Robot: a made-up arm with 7 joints. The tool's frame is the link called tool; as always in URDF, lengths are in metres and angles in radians. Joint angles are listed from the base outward. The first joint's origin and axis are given. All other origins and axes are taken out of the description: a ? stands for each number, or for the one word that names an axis. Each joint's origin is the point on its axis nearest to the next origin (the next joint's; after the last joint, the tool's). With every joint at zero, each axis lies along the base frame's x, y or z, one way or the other. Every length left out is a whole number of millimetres.
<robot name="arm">
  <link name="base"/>
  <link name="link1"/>
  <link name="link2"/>
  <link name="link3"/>
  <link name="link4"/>
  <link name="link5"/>
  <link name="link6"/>
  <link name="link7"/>
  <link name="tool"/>
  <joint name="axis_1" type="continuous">
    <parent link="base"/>
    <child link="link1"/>
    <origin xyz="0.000 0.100 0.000"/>
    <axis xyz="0 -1 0"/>
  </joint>
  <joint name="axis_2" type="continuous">
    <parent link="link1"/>
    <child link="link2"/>
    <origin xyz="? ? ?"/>
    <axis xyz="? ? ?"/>
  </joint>
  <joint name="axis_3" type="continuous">
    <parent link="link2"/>
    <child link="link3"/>
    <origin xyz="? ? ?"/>
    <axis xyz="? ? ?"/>
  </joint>
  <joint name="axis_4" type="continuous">
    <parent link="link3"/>
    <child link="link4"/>
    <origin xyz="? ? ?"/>
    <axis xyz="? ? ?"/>
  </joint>
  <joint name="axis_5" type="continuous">
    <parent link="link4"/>
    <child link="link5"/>
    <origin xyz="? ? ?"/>
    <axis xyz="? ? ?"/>
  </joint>
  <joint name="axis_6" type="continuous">
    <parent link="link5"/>
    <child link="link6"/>
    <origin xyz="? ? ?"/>
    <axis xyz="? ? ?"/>
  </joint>
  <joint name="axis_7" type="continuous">
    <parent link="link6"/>
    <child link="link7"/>
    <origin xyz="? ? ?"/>
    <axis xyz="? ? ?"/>
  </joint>
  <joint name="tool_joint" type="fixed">
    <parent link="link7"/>
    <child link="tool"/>
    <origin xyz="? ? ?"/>
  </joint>
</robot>
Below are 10 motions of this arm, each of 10 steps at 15 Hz.
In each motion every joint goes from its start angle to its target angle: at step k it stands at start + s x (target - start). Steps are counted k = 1, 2, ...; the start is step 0. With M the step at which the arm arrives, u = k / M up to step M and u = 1 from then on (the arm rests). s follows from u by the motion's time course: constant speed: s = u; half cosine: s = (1 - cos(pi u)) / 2; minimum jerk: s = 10 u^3 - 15 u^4 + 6 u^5.
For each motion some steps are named. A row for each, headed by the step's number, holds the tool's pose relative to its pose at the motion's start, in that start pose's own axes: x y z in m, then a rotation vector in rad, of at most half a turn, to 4 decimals.
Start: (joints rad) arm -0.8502 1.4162 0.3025 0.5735 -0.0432 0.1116 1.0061
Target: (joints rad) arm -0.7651 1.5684 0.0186 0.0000 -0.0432 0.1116 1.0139
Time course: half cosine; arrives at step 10
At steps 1, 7, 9, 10:
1: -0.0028 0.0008 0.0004 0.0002 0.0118 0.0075
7: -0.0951 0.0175 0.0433 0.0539 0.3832 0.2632
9: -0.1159 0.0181 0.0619 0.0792 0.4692 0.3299
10: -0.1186 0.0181 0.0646 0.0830 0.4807 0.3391

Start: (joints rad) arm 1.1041 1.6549 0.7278 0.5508 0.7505 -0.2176 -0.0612
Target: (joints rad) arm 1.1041 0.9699 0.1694 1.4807 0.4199 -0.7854 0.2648
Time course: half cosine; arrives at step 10
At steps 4, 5, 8, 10:
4: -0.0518 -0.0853 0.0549 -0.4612 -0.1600 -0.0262
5: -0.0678 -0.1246 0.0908 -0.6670 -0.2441 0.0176
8: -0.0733 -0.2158 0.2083 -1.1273 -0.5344 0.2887
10: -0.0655 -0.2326 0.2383 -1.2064 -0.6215 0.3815

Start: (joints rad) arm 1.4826 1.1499 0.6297 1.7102 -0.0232 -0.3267 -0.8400
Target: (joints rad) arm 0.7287 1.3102 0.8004 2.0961 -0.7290 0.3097 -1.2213
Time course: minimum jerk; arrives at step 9
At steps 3, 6, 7, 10:
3: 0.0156 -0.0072 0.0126 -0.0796 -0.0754 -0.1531
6: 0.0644 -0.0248 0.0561 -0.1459 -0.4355 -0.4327
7: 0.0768 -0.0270 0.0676 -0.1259 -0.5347 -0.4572
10: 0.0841 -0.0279 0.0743 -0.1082 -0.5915 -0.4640

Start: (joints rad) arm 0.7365 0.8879 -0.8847 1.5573 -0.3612 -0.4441 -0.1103
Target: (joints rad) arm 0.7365 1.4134 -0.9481 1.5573 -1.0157 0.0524 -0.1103
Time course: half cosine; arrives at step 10
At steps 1, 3, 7, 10:
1: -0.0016 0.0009 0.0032 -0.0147 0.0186 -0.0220
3: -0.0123 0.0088 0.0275 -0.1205 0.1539 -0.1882
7: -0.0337 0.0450 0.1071 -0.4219 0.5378 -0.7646
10: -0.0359 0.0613 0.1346 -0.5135 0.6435 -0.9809

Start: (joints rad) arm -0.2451 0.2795 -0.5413 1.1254 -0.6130 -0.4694 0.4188
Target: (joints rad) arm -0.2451 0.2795 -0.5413 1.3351 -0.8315 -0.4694 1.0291
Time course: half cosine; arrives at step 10
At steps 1, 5, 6, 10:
1: 0.0009 0.0009 -0.0001 -0.0147 -0.0013 -0.0073
5: 0.0195 0.0170 -0.0016 -0.2960 -0.0008 -0.1517
6: 0.0257 0.0220 -0.0016 -0.3853 0.0100 -0.1987
10: 0.0400 0.0328 -0.0009 -0.5802 0.0528 -0.3012

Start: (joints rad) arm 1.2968 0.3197 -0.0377 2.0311 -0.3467 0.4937 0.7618
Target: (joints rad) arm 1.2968 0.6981 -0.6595 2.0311 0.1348 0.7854 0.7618
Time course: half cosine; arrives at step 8
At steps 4, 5, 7, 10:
4: 0.0009 -0.0437 -0.0164 -0.4161 0.0830 0.0554
5: -0.0047 -0.0624 -0.0178 -0.5772 0.1542 0.0872
7: -0.0175 -0.0891 -0.0142 -0.8002 0.2896 0.1429
10: -0.0197 -0.0928 -0.0131 -0.8308 0.3118 0.1518

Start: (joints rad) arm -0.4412 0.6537 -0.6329 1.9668 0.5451 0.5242 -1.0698
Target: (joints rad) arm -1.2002 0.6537 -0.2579 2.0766 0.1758 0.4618 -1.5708
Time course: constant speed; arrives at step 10
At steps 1, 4, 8, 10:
1: -0.0118 0.0031 0.0055 0.0718 0.0204 -0.0165
4: -0.0452 0.0150 0.0246 0.2868 0.0699 -0.0891
8: -0.0836 0.0365 0.0555 0.5631 0.0957 -0.2353
10: -0.0994 0.0495 0.0727 0.6917 0.0858 -0.3256

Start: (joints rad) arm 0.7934 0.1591 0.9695 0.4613 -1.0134 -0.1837 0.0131
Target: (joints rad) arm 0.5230 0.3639 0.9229 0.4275 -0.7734 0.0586 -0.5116
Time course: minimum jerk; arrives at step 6
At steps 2, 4, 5, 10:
2: -0.0244 0.0161 0.0052 0.1368 0.0980 -0.0070
4: -0.0843 0.0647 0.0264 0.5177 0.3534 -0.0831
5: -0.0999 0.0803 0.0345 0.6319 0.4243 -0.1213
10: -0.1029 0.0835 0.0362 0.6550 0.4384 -0.1299

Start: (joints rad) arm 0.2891 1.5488 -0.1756 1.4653 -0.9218 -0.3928 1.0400
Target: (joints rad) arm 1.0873 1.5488 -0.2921 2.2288 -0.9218 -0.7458 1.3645
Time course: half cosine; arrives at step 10
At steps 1, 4, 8, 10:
1: -0.0004 0.0030 0.0055 0.0159 0.0037 -0.0102
4: -0.0002 0.0304 0.0826 0.2056 0.1014 -0.1585
8: 0.0351 0.0252 0.2139 0.4155 0.4761 -0.4297
10: 0.0461 0.0190 0.2324 0.4323 0.5630 -0.4711

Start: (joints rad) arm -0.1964 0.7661 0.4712 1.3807 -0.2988 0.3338 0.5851
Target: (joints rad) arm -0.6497 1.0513 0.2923 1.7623 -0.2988 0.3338 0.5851
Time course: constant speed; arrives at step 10
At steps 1, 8, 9, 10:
1: 0.0034 -0.0027 0.0044 -0.0164 0.0031 -0.0654
8: 0.0265 -0.0446 0.0315 -0.2197 -0.0120 -0.4992
9: 0.0288 -0.0533 0.0357 -0.2609 -0.0193 -0.5559
10: 0.0307 -0.0625 0.0402 -0.3049 -0.0277 -0.6107

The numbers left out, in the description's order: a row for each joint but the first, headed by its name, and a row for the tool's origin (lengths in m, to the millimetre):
axis_2: xyz 0.000 0.000 0.000, axis 1 0 0
axis_3: xyz 0.000 0.000 -0.231, axis 0 0 1
axis_4: xyz 0.000 0.000 0.000, axis 0 -1 0
axis_5: xyz 0.000 0.000 -0.247, axis 0 0 1
axis_6: xyz 0.000 0.000 0.000, axis 0 1 0
axis_7: xyz 0.000 0.000 0.000, axis -1 0 0
tool: xyz 0.000 0.000 0.000

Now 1 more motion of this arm.
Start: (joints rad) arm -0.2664 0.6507 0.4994 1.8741 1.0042 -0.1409 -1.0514
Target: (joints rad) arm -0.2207 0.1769 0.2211 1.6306 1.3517 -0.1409 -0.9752
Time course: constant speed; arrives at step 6
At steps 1, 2, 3, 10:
1: -0.0253 0.0098 0.0054 0.0574 0.1404 0.0195
2: -0.0506 0.0184 0.0142 0.1134 0.2803 0.0428
3: -0.0756 0.0256 0.0265 0.1679 0.4197 0.0695
10: -0.1446 0.0362 0.0820 0.3229 0.8325 0.1649

